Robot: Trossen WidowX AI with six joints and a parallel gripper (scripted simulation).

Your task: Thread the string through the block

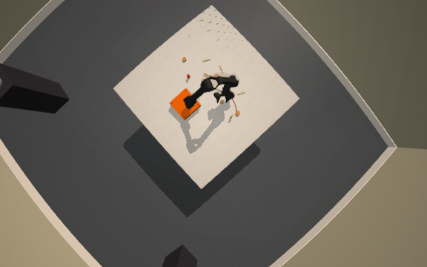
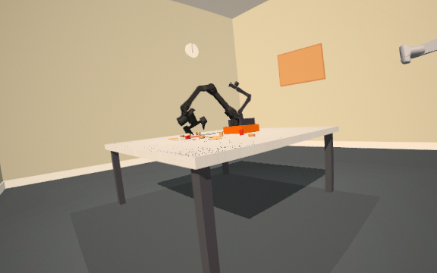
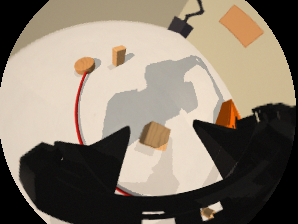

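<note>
My gripper tip is 10 mm short of the wooden block, 10 mm to the right of it and 10 mm above it. Round my gripper tip: round wooden button: 60 mm ahead, 170 mm to the right, 20 mm below; red cube: 170 mm ahead, 120 mm to the left, 20 mm below; thin wooden stick: 60 mm ahead, 120 mm to the left, 30 mm below.
</note>
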